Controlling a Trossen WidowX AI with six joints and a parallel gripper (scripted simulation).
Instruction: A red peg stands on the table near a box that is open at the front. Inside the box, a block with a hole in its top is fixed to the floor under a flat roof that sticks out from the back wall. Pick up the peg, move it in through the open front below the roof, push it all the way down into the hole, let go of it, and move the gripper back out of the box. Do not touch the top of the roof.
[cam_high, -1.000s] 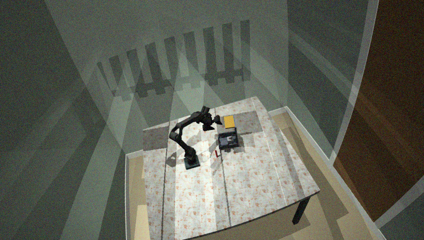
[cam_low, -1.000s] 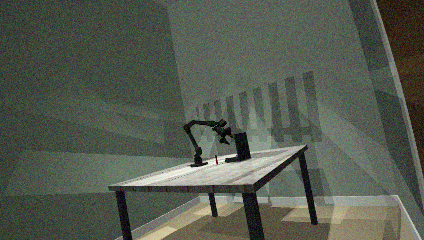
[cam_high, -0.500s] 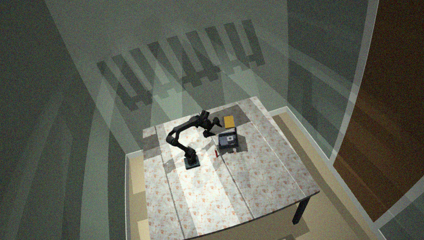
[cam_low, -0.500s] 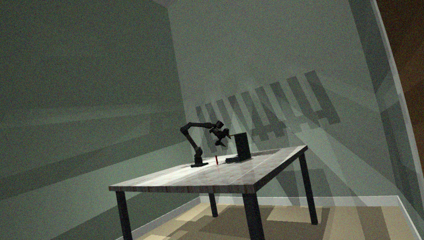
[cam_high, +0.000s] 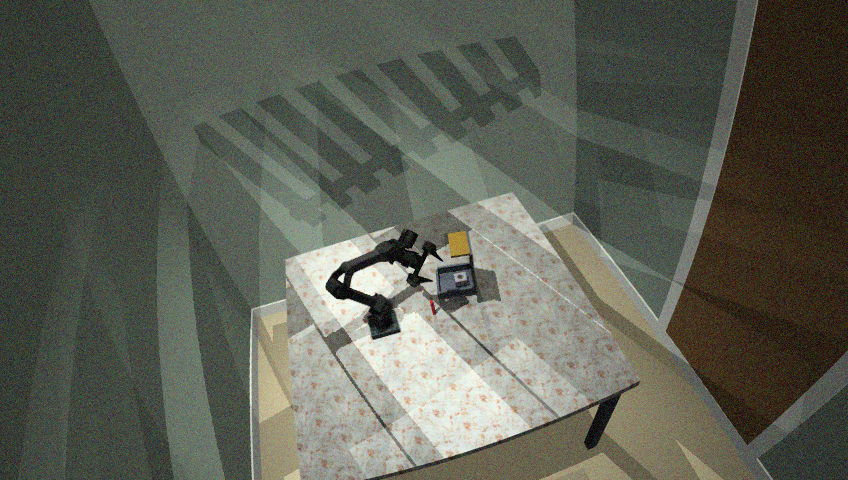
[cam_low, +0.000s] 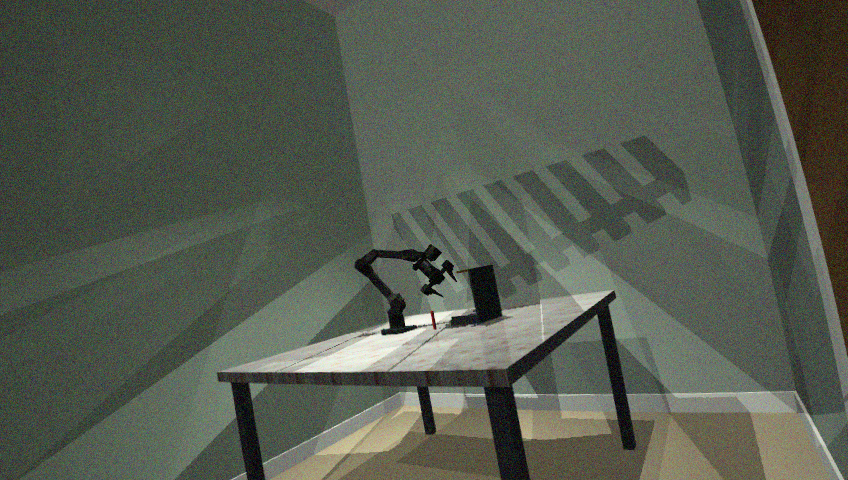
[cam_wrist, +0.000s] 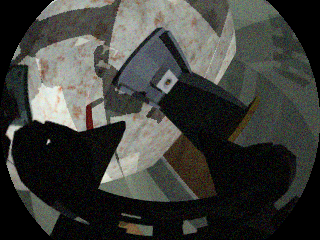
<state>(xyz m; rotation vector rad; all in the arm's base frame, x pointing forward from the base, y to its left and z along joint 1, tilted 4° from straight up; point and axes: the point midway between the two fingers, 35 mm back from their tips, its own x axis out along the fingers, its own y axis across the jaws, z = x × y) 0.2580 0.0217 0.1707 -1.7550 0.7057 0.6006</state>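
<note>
The red peg is 120 mm below my gripper tip, 80 mm behind it and 70 mm to the right of it. The rest, counted from my gripper tip: dark back wall 160 mm ahead, 40 mm below, 10 mm to the left; yellow roof 120 mm ahead, 70 mm above, 20 mm to the left; grey floor plate 150 mm below, 90 mm ahead, 40 mm to the left.
</note>
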